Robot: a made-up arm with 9 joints.
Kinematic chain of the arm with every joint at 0, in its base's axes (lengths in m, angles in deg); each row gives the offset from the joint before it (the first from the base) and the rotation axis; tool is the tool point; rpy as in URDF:
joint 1: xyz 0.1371 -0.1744 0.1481 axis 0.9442 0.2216 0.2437
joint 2: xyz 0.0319 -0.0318 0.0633 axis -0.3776 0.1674 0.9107
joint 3: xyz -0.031 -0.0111 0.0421 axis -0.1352 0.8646 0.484
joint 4: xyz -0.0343 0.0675 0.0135 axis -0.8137 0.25 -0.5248
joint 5: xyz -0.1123 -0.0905 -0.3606 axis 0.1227 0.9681 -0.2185
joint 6: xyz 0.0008 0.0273 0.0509 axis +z
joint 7: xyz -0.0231 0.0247 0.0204 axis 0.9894 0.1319 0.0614
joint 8: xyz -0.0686 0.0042 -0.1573 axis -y
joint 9: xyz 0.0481 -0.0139 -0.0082 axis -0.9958 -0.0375 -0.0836
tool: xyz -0.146 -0.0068 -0.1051 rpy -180 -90 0
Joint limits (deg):
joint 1: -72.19..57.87
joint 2: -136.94..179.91
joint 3: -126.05..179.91
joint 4: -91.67..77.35
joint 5: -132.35..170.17
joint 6: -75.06..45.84
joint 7: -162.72..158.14
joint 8: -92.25..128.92
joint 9: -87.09..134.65
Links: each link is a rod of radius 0.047 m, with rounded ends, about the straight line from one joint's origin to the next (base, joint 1, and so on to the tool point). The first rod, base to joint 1, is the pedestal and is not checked.
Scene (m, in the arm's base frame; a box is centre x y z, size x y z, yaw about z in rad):
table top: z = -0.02
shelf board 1: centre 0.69 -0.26 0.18 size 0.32 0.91 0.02 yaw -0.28
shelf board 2: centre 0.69 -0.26 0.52 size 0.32 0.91 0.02 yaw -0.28
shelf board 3: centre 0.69 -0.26 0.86 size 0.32 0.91 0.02 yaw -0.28
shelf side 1: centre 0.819 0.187 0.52 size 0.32 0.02 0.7 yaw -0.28
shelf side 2: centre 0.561 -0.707 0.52 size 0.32 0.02 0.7 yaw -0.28
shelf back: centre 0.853 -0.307 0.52 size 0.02 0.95 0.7 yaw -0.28
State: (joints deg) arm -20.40 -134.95 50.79 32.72 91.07 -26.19 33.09 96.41 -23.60
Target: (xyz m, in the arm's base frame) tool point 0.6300 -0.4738 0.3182
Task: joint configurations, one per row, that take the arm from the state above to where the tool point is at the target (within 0.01 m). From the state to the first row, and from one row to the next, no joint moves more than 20 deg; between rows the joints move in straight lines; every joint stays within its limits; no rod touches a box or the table.
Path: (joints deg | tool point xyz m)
1: -16.88 -135.35 53.14 14.23 83.82 -14.32 22.01 82.40 -21.96 | 0.4136 0.2803 0.2699
2: -13.35 -135.75 55.50 -4.25 76.57 -2.44 10.93 68.39 -20.31 | 0.3761 0.2924 0.3614
3: -9.83 -136.14 57.85 -22.74 69.31 9.43 -0.16 54.38 -18.67 | 0.3437 0.3163 0.3918
4: -6.30 -136.54 60.21 -41.22 62.06 21.31 -11.24 40.37 -17.03 | 0.3695 0.3330 0.3909
5: -2.78 -136.94 62.56 -59.71 54.81 33.18 -22.32 26.36 -15.39 | 0.4602 0.3125 0.4125
6: -7.58 -136.94 54.79 -60.23 70.00 15.27 -32.90 32.63 -9.94 | 0.4753 0.2724 0.3140
7: -12.38 -136.94 47.03 -60.75 85.20 -2.65 -43.49 38.90 -4.50 | 0.4614 0.1937 0.2157
8: -17.18 -136.94 39.26 -61.27 100.39 -20.56 -54.07 45.17 0.94 | 0.4229 0.0691 0.1484
9: -21.98 -136.94 31.50 -61.78 115.58 -38.47 -64.65 51.45 6.38 | 0.3774 -0.0903 0.1403
10: -26.78 -136.94 23.73 -62.30 130.77 -56.39 -75.23 57.72 11.83 | 0.3492 -0.2564 0.2022
11: -31.58 -136.94 15.97 -62.82 145.97 -74.30 -85.82 63.99 17.27 | 0.3588 -0.3958 0.3182
12: -26.85 -136.94 18.19 -64.14 158.07 -73.96 -98.54 66.44 20.75 | 0.4806 -0.4667 0.3231
13: -22.12 -136.94 20.40 -65.46 170.17 -73.61 -111.26 68.89 24.24 | 0.6300 -0.4738 0.3182

